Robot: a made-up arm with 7 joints. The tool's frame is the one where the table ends. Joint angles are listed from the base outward.
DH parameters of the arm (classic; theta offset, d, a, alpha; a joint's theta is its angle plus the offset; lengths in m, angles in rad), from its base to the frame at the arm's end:
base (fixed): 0.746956 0 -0.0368 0
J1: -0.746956 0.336 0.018 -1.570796
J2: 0 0.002 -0.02 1.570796
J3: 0 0.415 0.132 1.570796
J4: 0 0.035 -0.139 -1.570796
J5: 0 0.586 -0.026 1.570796
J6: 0 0.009 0.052 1.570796
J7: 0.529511 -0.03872 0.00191 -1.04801
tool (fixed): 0.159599 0.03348 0 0
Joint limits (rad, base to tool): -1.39..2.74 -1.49..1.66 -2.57..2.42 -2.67..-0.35 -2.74..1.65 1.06..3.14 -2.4..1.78
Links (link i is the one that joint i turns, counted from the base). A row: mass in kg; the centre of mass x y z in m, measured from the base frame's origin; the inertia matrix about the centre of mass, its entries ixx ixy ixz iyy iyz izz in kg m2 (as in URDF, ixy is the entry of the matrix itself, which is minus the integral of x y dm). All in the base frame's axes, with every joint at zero. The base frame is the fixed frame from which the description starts. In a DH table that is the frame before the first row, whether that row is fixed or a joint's. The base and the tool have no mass.
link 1: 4.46; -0.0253 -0.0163 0.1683; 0.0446 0 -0.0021 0.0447 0 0.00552
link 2: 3.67; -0.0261 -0.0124 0.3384; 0.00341 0 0 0.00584 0 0.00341
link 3: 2.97; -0.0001 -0.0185 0.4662; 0.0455 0 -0.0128 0.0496 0 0.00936
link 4: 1.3; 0.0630 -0.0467 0.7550; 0.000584 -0.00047 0 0.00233 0 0.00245
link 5: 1; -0.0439 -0.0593 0.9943; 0.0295 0 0.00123 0.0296 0 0.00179
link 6: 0.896; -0.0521 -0.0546 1.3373; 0.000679 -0.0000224 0 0.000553 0 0.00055
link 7: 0.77; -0.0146 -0.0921 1.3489; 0.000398 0 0 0.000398 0 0.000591
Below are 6 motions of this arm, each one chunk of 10 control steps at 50 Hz.
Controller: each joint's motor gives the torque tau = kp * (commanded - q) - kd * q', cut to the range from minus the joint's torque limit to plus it. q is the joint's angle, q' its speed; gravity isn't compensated. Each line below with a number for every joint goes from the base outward.
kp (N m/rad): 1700 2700 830 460 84 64 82
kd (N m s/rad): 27 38 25 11 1.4 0.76 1.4
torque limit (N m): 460 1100 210 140 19 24 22
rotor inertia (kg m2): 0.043 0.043 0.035 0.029 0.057 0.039 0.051
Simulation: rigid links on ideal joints. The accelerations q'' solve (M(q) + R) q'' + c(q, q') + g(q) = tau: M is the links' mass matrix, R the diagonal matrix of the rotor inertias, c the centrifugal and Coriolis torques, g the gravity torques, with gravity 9.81 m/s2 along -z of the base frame. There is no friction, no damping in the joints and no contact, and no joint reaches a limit. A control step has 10 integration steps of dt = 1/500 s. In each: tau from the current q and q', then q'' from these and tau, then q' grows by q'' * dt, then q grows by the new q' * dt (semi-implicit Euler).
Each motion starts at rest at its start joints. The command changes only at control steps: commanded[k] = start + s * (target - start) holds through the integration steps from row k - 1 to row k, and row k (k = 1, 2, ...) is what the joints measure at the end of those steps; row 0 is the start. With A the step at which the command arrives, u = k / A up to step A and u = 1 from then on. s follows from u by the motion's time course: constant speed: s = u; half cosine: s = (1 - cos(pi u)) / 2; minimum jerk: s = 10 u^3 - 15 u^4 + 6 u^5; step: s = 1 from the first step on.
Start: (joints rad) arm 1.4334 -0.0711 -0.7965 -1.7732 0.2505 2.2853 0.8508
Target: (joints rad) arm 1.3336 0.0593 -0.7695 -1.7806 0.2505 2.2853 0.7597
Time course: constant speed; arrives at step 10
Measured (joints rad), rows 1 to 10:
1: 1.4261 -0.0633 -0.7947 -1.7714 0.2498 2.2863 0.8488
2: 1.4160 -0.0496 -0.7938 -1.7722 0.2493 2.2876 0.8421
3: 1.4056 -0.0346 -0.7927 -1.7780 0.2500 2.2878 0.8312
4: 1.3955 -0.0197 -0.7908 -1.7874 0.2520 2.2861 0.8186
5: 1.3858 -0.0049 -0.7881 -1.7978 0.2544 2.2831 0.8067
6: 1.3762 0.0097 -0.7847 -1.8072 0.2565 2.2799 0.7966
7: 1.3668 0.0239 -0.7809 -1.8142 0.2576 2.2776 0.7880
8: 1.3573 0.0375 -0.7769 -1.8183 0.2575 2.2768 0.7801
9: 1.3478 0.0507 -0.7730 -1.8196 0.2565 2.2774 0.7721
10: 1.3381 0.0635 -0.7693 -1.8185 0.2549 2.2789 0.7636

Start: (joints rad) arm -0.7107 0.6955 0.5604 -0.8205 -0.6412 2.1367 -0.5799
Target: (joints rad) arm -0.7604 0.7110 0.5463 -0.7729 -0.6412 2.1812 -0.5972
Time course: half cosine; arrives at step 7
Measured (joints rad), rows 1 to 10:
1: -0.7110 0.6976 0.5606 -0.8204 -0.6419 2.1381 -0.5800
2: -0.7131 0.7016 0.5610 -0.8225 -0.6440 2.1419 -0.5809
3: -0.7180 0.7070 0.5608 -0.8254 -0.6475 2.1481 -0.5836
4: -0.7259 0.7133 0.5594 -0.8271 -0.6516 2.1562 -0.5879
5: -0.7364 0.7196 0.5560 -0.8267 -0.6543 2.1647 -0.5928
6: -0.7483 0.7248 0.5505 -0.8239 -0.6537 2.1715 -0.5968
7: -0.7597 0.7279 0.5435 -0.8191 -0.6487 2.1747 -0.5987
8: -0.7687 0.7288 0.5367 -0.8129 -0.6399 2.1737 -0.5981
9: -0.7742 0.7279 0.5318 -0.8054 -0.6303 2.1706 -0.5960
10: -0.7760 0.7258 0.5297 -0.7977 -0.6233 2.1685 -0.5938

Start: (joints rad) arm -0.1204 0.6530 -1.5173 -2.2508 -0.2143 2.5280 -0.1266
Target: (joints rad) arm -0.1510 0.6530 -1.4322 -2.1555 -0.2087 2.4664 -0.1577
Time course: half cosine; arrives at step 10
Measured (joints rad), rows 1 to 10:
1: -0.1217 0.6541 -1.5147 -2.2524 -0.2142 2.5273 -0.1268
2: -0.1242 0.6551 -1.5084 -2.2557 -0.2145 2.5238 -0.1277
3: -0.1279 0.6556 -1.4991 -2.2578 -0.2155 2.5161 -0.1298
4: -0.1330 0.6558 -1.4878 -2.2561 -0.2168 2.5042 -0.1332
5: -0.1385 0.6560 -1.4753 -2.2495 -0.2176 2.4901 -0.1379
6: -0.1437 0.6562 -1.4624 -2.2381 -0.2175 2.4762 -0.1434
7: -0.1477 0.6563 -1.4500 -2.2230 -0.2165 2.4651 -0.1492
8: -0.1501 0.6566 -1.4386 -2.2062 -0.2153 2.4581 -0.1543
9: -0.1505 0.6569 -1.4290 -2.1898 -0.2147 2.4557 -0.1582
10: -0.1490 0.6572 -1.4219 -2.1762 -0.2153 2.4574 -0.1604

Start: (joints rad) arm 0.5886 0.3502 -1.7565 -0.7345 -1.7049 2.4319 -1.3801
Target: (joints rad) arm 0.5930 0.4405 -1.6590 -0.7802 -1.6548 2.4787 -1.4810
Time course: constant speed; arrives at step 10
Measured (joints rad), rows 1 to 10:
1: 0.5868 0.3529 -1.7553 -0.7360 -1.7039 2.4339 -1.3828
2: 0.5855 0.3593 -1.7511 -0.7414 -1.7015 2.4385 -1.3905
3: 0.5853 0.3689 -1.7432 -0.7498 -1.6982 2.4446 -1.4025
4: 0.5862 0.3807 -1.7321 -0.7594 -1.6947 2.4518 -1.4164
5: 0.5878 0.3935 -1.7189 -0.7683 -1.6914 2.4596 -1.4298
6: 0.5897 0.4061 -1.7049 -0.7756 -1.6880 2.4676 -1.4416
7: 0.5916 0.4178 -1.6914 -0.7807 -1.6839 2.4752 -1.4517
8: 0.5932 0.4283 -1.6790 -0.7840 -1.6785 2.4818 -1.4608
9: 0.5944 0.4376 -1.6679 -0.7861 -1.6718 2.4870 -1.4697
10: 0.5950 0.4460 -1.6582 -0.7877 -1.6645 2.4908 -1.4788

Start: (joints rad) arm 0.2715 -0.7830 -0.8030 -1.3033 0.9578 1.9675 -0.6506
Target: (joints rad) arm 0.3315 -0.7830 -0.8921 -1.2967 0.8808 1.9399 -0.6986
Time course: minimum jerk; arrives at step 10
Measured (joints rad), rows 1 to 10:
1: 0.2718 -0.7849 -0.8037 -1.3056 0.9581 1.9676 -0.6504
2: 0.2737 -0.7865 -0.8081 -1.3074 0.9587 1.9675 -0.6503
3: 0.2786 -0.7875 -0.8161 -1.3070 0.9567 1.9669 -0.6521
4: 0.2865 -0.7879 -0.8273 -1.3050 0.9494 1.9648 -0.6572
5: 0.2968 -0.7882 -0.8412 -1.3028 0.9360 1.9606 -0.6657
6: 0.3080 -0.7883 -0.8571 -1.3017 0.9185 1.9546 -0.6764
7: 0.3183 -0.7886 -0.8734 -1.3025 0.9009 1.9482 -0.6872
8: 0.3265 -0.7891 -0.8884 -1.3055 0.8876 1.9433 -0.6957
9: 0.3314 -0.7895 -0.9000 -1.3099 0.8816 1.9410 -0.7005
10: 0.3334 -0.7898 -0.9075 -1.3143 0.8830 1.9414 -0.7012

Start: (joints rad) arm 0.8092 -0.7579 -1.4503 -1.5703 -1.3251 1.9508 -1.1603
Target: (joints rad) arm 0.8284 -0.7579 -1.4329 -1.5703 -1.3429 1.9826 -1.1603
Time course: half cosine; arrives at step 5
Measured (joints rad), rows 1 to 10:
1: 0.8101 -0.7602 -1.4510 -1.5719 -1.3259 1.9519 -1.1602
2: 0.8125 -0.7633 -1.4542 -1.5753 -1.3283 1.9551 -1.1601
3: 0.8161 -0.7660 -1.4579 -1.5795 -1.3326 1.9599 -1.1599
4: 0.8205 -0.7676 -1.4601 -1.5837 -1.3382 1.9659 -1.1598
5: 0.8244 -0.7676 -1.4599 -1.5883 -1.3438 1.9714 -1.1599
6: 0.8274 -0.7663 -1.4575 -1.5926 -1.3483 1.9750 -1.1604
7: 0.8297 -0.7647 -1.4537 -1.5958 -1.3512 1.9764 -1.1612
8: 0.8316 -0.7633 -1.4495 -1.5975 -1.3525 1.9766 -1.1618
9: 0.8327 -0.7623 -1.4459 -1.5980 -1.3526 1.9769 -1.1623
10: 0.8331 -0.7618 -1.4433 -1.5974 -1.3520 1.9776 -1.1624

